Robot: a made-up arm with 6 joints. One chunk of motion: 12 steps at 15 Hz.
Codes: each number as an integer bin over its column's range. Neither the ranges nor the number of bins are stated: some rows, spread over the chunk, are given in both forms.
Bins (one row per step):
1: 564 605 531 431 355 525
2: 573 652 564 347 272 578
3: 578 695 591 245 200 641
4: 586 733 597 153 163 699
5: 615 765 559 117 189 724
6: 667 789 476 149 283 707
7: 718 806 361 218 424 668
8: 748 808 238 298 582 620
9: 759 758 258 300 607 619
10: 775 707 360 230 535 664
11: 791 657 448 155 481 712
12: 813 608 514 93 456 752
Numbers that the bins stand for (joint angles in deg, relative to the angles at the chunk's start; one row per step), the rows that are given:
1: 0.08 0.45 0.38 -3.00 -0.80 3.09
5: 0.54 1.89 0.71 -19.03 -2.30 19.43
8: 1.74 2.28 -3.14 -9.79 1.24 10.89
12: 2.32 0.48 0.17 -20.25 0.11 21.73
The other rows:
2: 0.16 0.87 0.77 -7.29 -1.55 7.44
3: 0.21 1.26 1.10 -12.49 -2.20 12.61
4: 0.28 1.60 1.17 -17.19 -2.53 17.38
6: 1.01 2.11 -0.28 -17.39 -1.45 18.03
7: 1.47 2.26 -1.66 -13.87 -0.18 14.83
9: 1.84 1.83 -2.90 -9.68 1.47 10.81
10: 1.98 1.37 -1.68 -13.26 0.82 14.50
11: 2.13 0.92 -0.62 -17.09 0.33 18.44

